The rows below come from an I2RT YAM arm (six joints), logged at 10 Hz.
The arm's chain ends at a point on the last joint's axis. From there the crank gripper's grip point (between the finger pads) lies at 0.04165 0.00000 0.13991 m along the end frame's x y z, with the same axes.
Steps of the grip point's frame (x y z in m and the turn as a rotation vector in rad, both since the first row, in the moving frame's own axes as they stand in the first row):
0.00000 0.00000 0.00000 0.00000 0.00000 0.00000
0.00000 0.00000 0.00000 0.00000 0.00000 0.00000
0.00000 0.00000 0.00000 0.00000 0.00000 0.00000
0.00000 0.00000 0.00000 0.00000 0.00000 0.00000
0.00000 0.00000 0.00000 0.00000 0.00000 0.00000
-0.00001 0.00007 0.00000 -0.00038 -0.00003 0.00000
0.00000 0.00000 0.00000 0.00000 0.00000 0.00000
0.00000 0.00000 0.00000 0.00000 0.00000 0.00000
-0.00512 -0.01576 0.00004 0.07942 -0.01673 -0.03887
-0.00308 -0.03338 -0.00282 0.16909 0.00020 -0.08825
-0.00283 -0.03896 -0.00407 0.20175 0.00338 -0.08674
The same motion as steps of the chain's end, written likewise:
0.00000 0.00000 0.00000 0.00000 0.00000 0.00000
0.00000 0.00000 0.00000 0.00000 0.00000 0.00000
0.00000 0.00000 0.00000 0.00000 0.00000 0.00000
0.00000 0.00000 0.00000 0.00000 0.00000 0.00000
0.00000 0.00000 0.00000 0.00000 0.00000 0.00000
-0.00001 0.00002 0.00000 -0.00038 -0.00003 0.00000
0.00000 0.00000 0.00000 0.00000 0.00000 0.00000
0.00000 0.00000 0.00000 0.00000 0.00000 0.00000
-0.00253 -0.00306 -0.00013 0.07942 -0.01673 -0.03887
-0.00191 -0.00621 -0.00051 0.16909 0.00020 -0.08825
-0.00192 -0.00737 -0.00073 0.20175 0.00338 -0.08674

